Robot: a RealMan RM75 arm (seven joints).
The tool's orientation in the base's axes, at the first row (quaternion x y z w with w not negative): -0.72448 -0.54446 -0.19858 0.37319
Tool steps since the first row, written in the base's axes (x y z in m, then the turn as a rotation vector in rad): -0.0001 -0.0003 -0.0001 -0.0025 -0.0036 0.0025; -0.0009 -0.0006 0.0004 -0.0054 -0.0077 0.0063; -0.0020 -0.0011 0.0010 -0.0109 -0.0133 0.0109; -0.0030 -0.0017 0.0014 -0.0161 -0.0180 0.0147; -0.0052 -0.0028 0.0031 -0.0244 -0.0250 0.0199; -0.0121 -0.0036 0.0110 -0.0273 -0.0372 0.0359; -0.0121 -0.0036 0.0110 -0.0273 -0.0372 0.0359
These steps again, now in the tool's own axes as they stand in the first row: -0.0003 0.0000 -0.0002 -0.0014 -0.0027 -0.0040; -0.0004 -0.0009 -0.0006 -0.0023 -0.0061 -0.0092; -0.0007 -0.0021 -0.0012 -0.0045 -0.0120 -0.0158; -0.0011 -0.0030 -0.0018 -0.0066 -0.0175 -0.0212; -0.0013 -0.0055 -0.0035 -0.0102 -0.0261 -0.0288; 0.0014 -0.0144 -0.0084 -0.0079 -0.0324 -0.0480; 0.0014 -0.0144 -0.0084 -0.0079 -0.0324 -0.0480
